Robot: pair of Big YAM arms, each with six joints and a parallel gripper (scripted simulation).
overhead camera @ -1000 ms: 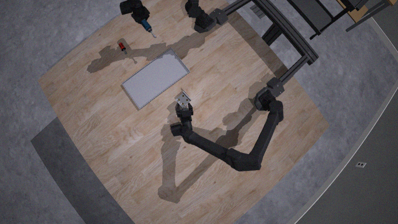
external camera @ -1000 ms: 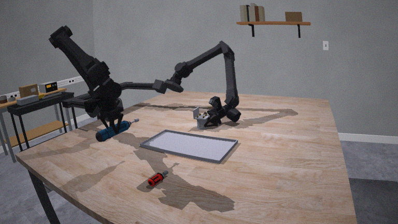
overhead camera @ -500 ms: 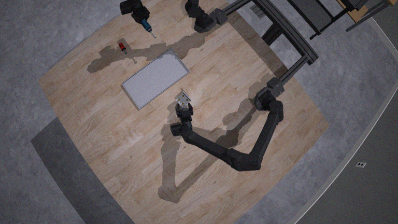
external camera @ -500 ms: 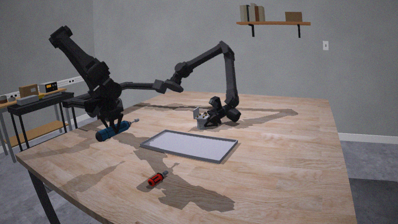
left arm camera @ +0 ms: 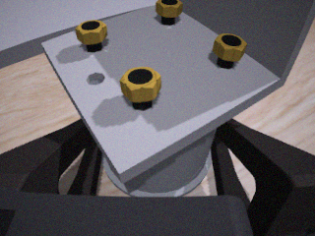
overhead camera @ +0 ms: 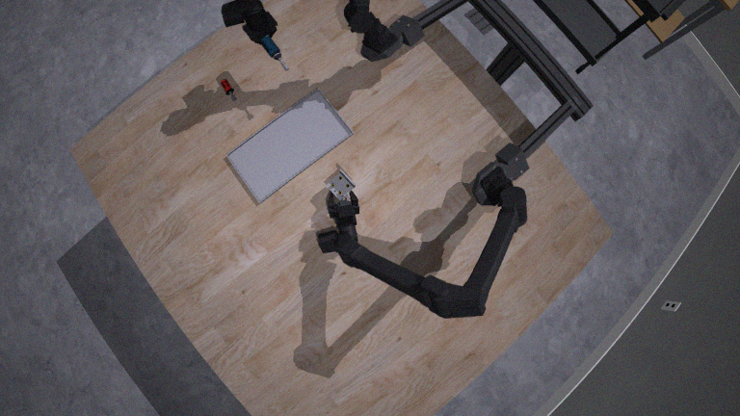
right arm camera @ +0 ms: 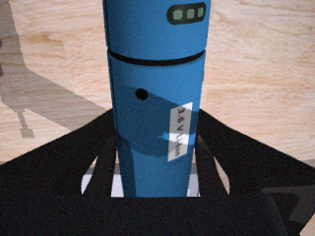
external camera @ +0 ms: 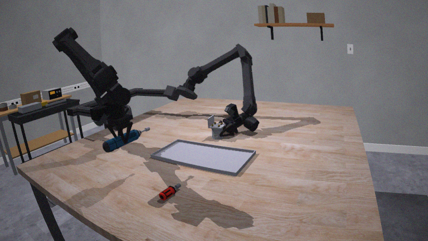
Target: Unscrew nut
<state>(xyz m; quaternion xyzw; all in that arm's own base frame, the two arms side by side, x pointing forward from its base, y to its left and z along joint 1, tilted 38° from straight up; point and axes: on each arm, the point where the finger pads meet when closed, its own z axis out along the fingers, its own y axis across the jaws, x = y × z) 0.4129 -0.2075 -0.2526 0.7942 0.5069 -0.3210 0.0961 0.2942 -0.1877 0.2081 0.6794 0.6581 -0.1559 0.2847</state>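
The joint module is 1 cm above my left hand. From my left hand the other things lie so: shallow grey tray 24 cm to the right, 5 cm ahead, 2 cm below; grey bracket plate 5 cm above; nut 5 cm above, 2 cm to the left, 1 cm ahead.
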